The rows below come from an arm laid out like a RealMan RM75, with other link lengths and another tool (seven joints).
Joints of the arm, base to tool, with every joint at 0 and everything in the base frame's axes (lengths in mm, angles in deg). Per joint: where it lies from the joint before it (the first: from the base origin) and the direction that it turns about. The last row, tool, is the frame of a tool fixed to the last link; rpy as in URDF.
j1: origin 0.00 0.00 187.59 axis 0 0 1
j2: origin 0.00 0.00 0.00 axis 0 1 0
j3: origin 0.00 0.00 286.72 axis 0 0 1
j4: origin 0.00 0.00 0.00 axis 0 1 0
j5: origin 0.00 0.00 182.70 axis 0 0 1
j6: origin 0.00 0.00 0.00 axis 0 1 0
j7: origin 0.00 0.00 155.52 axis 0 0 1
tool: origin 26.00 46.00 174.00 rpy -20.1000 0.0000 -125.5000
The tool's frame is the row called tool.
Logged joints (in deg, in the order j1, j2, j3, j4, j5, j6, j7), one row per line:
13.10, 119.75, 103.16, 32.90, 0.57, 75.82, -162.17
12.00, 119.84, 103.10, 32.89, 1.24, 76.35, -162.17
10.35, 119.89, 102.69, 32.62, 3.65, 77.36, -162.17
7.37, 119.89, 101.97, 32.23, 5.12, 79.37, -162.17
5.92, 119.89, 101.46, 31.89, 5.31, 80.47, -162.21
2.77, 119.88, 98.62, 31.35, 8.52, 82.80, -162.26
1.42, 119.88, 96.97, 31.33, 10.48, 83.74, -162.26
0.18, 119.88, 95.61, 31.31, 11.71, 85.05, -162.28
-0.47, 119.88, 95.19, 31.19, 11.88, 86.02, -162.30
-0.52, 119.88, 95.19, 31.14, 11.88, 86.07, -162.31
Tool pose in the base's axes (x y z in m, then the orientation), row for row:
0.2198, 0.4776, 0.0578, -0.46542, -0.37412, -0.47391, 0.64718
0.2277, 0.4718, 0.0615, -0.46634, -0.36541, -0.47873, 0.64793
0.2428, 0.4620, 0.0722, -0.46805, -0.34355, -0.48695, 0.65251
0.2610, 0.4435, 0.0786, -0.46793, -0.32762, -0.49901, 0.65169
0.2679, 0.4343, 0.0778, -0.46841, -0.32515, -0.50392, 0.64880
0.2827, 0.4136, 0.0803, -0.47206, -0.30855, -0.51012, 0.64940
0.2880, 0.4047, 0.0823, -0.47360, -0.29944, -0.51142, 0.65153
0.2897, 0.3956, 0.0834, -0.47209, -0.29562, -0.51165, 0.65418
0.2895, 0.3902, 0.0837, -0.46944, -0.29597, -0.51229, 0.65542
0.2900, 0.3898, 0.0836, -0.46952, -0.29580, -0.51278, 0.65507
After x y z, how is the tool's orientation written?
As a quaternion, x y z w.
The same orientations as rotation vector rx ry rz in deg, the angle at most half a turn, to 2 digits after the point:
-60.65, -48.75, -61.76
-60.75, -47.60, -62.37
-60.86, -44.67, -63.32
-60.87, -42.62, -64.91
-61.00, -42.34, -65.62
-61.46, -40.17, -66.42
-61.61, -38.95, -66.53
-61.35, -38.42, -66.49
-60.97, -38.44, -66.54
-60.99, -38.43, -66.61

